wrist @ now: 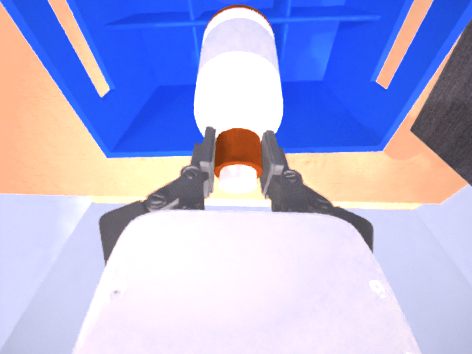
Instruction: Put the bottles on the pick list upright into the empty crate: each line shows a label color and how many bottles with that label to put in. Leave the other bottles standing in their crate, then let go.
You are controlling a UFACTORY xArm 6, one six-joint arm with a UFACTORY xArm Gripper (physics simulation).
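Places are measured from the arm's base along level axes (x back, y right, z up), in metres.
Where they show: gripper, fingertip midpoint: (238, 144).
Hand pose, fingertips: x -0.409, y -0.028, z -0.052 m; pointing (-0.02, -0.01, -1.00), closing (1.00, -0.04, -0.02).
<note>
Each offset is from my fingertips to the centre of the thing. "spot": to the spot under its first point. Level surfaces: height alone.
A bottle @[dx +0.000, dy +0.014, dz -0.039 m] (238, 95) with a white body, a pale grey-white label band, an orange-brown neck and a white cap is in the middle of the wrist view. My gripper (238, 144) is shut on its neck, one finger on each side. The bottle's far end points toward the top of the view, over the blue crate @[spot: dx +0.112, dy -0.017, dz -0.091 m] (330, 112), and hides part of its dividers. The crate has thin crossing dividers, and no bottle shows in its visible compartments. Whether the bottle touches the crate, I cannot tell. The pick list does not show in the wrist view.
The crate's side walls have long slots, with the light wooden table @[dz -0.200 m] (45, 150) showing through. A dark, flat-looking piece (447, 105) lies at the right edge. The table's edge runs below the crate, with pale grey floor beyond.
</note>
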